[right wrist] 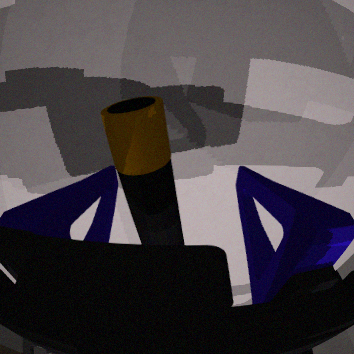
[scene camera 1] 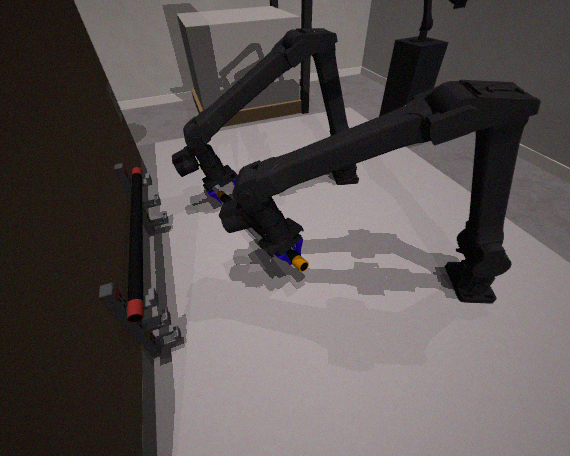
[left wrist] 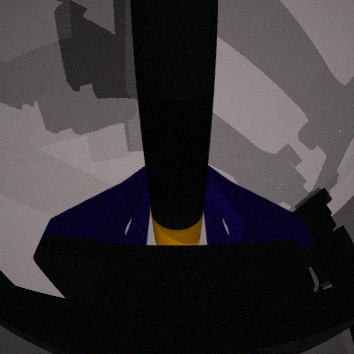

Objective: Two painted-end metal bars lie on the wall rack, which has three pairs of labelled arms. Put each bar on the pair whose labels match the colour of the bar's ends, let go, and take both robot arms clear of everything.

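Frame: origin at the left arm's base, x down, y ahead, z right, level; metres.
Seen in the pictures: left gripper, fingertip midpoint: (scene camera 1: 294,259) (left wrist: 176,174); right gripper, fingertip midpoint: (right wrist: 176,174) (scene camera 1: 229,197); left arm's base, origin of the base link: (scene camera 1: 467,283) (left wrist: 307,206); right arm's base, origin of the base link: (scene camera 1: 344,175).
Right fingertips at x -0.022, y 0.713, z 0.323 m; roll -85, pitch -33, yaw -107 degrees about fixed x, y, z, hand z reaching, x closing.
Observation:
Pixels of each thing's top centre, then the offset from my right fingertips to it. "spot": a spot on its surface instead.
- red-ended black bar, middle of its top: (scene camera 1: 134,221) dx -0.200, dy +0.115, dz -0.347 m
- wall rack, surface spot: (scene camera 1: 106,291) spot: dx -0.234, dy +0.055, dz -0.550 m
The orange-ended black bar (scene camera 1: 301,263) (left wrist: 178,236) (right wrist: 137,140) is held off the rack, above the pale surface. My left gripper (scene camera 1: 291,251) (left wrist: 176,174) is shut on it near its nearer orange end. My right gripper (scene camera 1: 224,188) (right wrist: 176,174) is open around the far end; the bar passes between its fingers, tilted and closer to the finger at the left of the right wrist view. The red-ended black bar (scene camera 1: 136,240) lies on the uppermost arms of the wall rack (scene camera 1: 106,291), beside a red label. Other labels are small or partly hidden.
The dark wall panel (scene camera 1: 60,225) fills the left of the scene view. Lower rack arms with upturned hooks (scene camera 1: 175,337) stick out below the red-ended bar. A grey box (scene camera 1: 240,19) and a dark pedestal (scene camera 1: 415,65) stand at the back. Both forearms lie close together.

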